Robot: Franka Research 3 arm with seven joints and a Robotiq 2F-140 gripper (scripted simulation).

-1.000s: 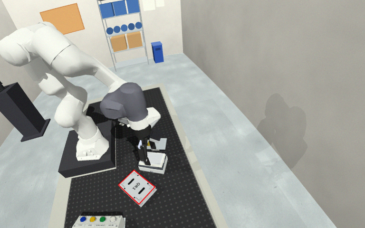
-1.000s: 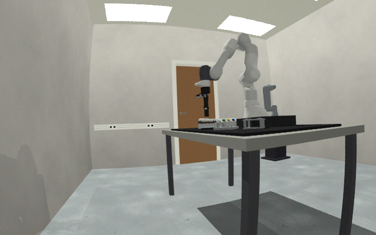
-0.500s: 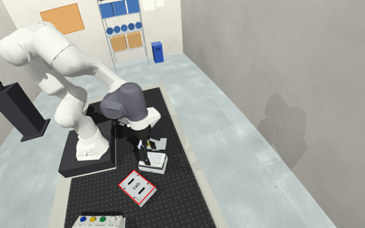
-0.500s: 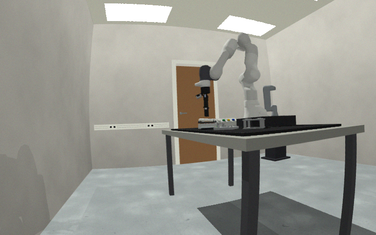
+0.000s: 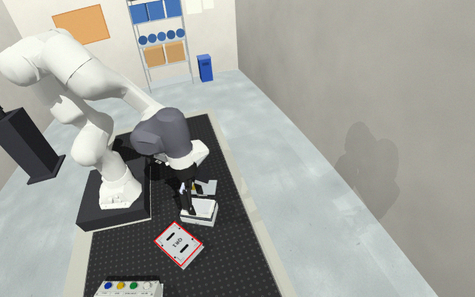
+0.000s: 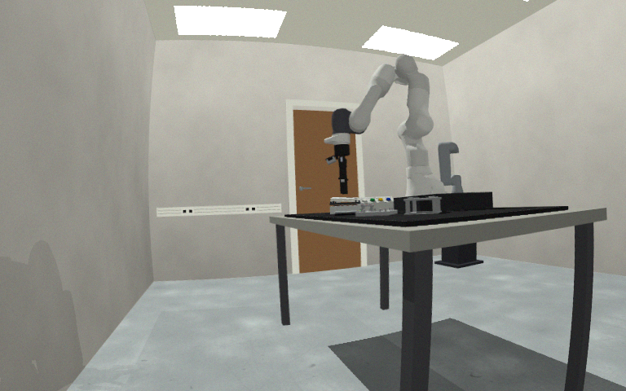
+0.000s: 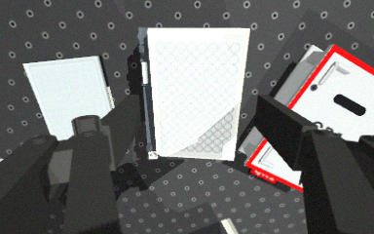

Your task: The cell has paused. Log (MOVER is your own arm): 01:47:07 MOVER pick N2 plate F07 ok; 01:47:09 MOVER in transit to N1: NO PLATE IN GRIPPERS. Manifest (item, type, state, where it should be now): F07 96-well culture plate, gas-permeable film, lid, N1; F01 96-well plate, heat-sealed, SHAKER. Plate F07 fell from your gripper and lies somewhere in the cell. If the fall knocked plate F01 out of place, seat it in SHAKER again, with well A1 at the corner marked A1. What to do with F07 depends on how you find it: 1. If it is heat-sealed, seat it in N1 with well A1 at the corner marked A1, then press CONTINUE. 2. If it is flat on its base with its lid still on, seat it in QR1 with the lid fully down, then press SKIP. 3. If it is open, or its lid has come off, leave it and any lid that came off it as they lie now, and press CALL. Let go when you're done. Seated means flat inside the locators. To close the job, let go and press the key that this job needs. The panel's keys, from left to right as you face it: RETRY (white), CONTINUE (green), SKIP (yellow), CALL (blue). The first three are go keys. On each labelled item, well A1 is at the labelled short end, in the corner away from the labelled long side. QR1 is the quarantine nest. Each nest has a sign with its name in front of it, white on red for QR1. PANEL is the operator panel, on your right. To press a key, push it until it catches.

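The white 96-well plate lies 5 cm below my hand. The rest, counted from my hand: pale flat rectangular piece: 4 cm ahead, 15 cm to the left, 11 cm below; then white retry key: 24 cm behind, 26 cm to the right, 5 cm below; then green continue key: 29 cm behind, 25 cm to the right, 5 cm below.
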